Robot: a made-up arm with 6 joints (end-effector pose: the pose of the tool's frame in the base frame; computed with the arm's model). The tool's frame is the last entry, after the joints.
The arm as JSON. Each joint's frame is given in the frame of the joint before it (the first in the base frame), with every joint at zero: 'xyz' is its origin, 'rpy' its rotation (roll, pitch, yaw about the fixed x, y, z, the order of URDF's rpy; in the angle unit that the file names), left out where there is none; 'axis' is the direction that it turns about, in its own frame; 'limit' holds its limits. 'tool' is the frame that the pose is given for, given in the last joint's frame.
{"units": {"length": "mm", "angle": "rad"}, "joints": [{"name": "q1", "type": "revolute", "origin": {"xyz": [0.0, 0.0, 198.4]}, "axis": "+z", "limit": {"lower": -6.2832, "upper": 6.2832}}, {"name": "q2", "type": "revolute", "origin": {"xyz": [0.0, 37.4, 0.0]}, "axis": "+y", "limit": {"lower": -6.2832, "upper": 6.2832}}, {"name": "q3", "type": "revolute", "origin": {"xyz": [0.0, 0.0, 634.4]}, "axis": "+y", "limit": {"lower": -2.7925, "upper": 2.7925}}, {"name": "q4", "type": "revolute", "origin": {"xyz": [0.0, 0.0, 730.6]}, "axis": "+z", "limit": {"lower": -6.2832, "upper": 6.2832}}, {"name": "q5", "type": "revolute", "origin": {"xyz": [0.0, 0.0, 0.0]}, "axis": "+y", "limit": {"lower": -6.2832, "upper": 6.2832}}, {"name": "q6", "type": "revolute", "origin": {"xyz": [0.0, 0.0, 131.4]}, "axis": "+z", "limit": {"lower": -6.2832, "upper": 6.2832}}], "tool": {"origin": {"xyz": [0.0, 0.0, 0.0]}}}
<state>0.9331 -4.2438 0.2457 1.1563 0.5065 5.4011</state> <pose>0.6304 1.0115 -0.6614 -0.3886 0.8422 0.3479 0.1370</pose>
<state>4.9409 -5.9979 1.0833 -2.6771 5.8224 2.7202</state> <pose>0.2930 -0.9791 0.9264 0.4330 0.6459 -0.3267 0.5371</pose>
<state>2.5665 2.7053 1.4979 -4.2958 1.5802 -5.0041</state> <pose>0.2020 -0.3187 -0.7785 -0.5669 -0.5941 0.5703 0.0194</pose>
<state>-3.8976 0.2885 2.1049 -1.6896 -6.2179 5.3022</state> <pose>-0.5782 0.5055 0.1757 -0.5445 -0.7527 -0.0822 0.3608</pose>
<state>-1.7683 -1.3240 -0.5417 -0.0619 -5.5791 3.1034</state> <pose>0.3130 1.4005 0.1932 -0.3783 0.3982 0.5104 0.6616</pose>
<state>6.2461 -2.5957 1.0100 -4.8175 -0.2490 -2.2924</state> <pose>-1.1862 0.0492 -0.3600 0.3554 -0.6276 -0.2077 0.6608</pose>
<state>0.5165 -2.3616 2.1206 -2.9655 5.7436 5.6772</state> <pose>-0.5312 -0.2451 0.5822 -0.1076 -0.1072 -0.9877 0.0372</pose>
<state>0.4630 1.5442 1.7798 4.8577 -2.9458 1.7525</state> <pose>0.4450 0.2922 -0.3771 -0.0820 -0.1163 -0.9569 0.2531</pose>
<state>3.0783 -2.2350 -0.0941 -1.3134 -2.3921 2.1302</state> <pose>0.9347 -0.1835 -0.6455 0.2374 -0.5049 0.2363 0.7956</pose>
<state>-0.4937 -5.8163 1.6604 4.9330 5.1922 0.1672</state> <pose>0.9266 -0.3270 0.3686 -0.4653 0.5684 -0.0866 0.6731</pose>
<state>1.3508 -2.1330 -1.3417 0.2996 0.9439 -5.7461</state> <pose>-0.1476 -0.3448 -0.9363 0.2631 -0.9135 0.1886 0.2464</pose>
